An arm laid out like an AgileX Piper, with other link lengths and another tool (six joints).
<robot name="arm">
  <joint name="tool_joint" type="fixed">
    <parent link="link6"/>
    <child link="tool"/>
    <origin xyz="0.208 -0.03 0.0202" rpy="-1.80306 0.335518 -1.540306"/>
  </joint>
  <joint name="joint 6" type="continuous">
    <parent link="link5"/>
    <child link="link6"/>
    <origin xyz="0.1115 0 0.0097" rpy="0 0 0"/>
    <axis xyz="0.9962 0 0.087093"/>
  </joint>
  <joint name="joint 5" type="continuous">
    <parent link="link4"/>
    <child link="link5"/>
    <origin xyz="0 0 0" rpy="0 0 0"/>
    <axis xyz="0 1 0"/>
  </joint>
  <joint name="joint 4" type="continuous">
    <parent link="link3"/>
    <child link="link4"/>
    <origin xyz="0.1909 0 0.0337" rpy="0 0 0"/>
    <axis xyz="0.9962 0 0.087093"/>
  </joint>
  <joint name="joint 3" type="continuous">
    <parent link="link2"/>
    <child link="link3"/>
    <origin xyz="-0.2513 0 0.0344" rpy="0 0 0"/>
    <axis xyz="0 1 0"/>
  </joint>
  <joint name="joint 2" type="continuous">
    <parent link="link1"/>
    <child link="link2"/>
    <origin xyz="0 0 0" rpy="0 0 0"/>
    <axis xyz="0 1 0"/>
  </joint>
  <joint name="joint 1" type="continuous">
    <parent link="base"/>
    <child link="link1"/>
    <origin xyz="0 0 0.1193" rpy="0 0 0"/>
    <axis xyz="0 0 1"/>
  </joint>
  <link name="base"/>
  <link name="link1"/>
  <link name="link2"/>
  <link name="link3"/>
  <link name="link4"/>
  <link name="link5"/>
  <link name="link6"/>
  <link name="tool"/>
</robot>
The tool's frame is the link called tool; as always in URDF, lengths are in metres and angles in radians. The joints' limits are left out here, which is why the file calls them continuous.
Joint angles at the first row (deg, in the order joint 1, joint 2, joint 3, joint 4, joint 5, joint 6):
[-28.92, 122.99, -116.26, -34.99, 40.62, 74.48]
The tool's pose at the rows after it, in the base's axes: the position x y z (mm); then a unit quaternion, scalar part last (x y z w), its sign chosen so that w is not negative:
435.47 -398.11 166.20 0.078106 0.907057 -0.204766 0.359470
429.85 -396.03 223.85 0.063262 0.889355 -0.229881 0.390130
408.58 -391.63 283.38 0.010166 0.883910 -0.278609 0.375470
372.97 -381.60 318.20 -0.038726 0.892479 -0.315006 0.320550
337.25 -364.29 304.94 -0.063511 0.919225 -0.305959 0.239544
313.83 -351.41 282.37 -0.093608 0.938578 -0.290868 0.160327
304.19 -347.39 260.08 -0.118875 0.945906 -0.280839 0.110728
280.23 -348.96 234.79 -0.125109 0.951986 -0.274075 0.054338
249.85 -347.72 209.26 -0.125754 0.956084 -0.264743 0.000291
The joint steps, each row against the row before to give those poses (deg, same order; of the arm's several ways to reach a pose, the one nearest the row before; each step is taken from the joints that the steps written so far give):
[0.01, -3.68, -0.55, 1.50, 1.16, -0.12]
[0.00, -5.18, -0.93, 0.25, 0.41, -2.62]
[0.26, -5.95, -1.15, 0.00, 2.87, -9.95]
[0.79, -5.49, -1.06, 0.09, 6.96, -11.69]
[2.27, -2.69, -0.27, -0.65, 10.66, -7.48]
[2.20, -0.52, 0.93, -1.44, 7.48, -5.66]
[0.78, -0.44, 4.49, -1.13, 0.90, -2.28]
[0.10, -1.30, 7.55, -2.84, 0.09, 0.52]
[0.00, -2.10, 9.04, -2.84, -0.10, 1.79]

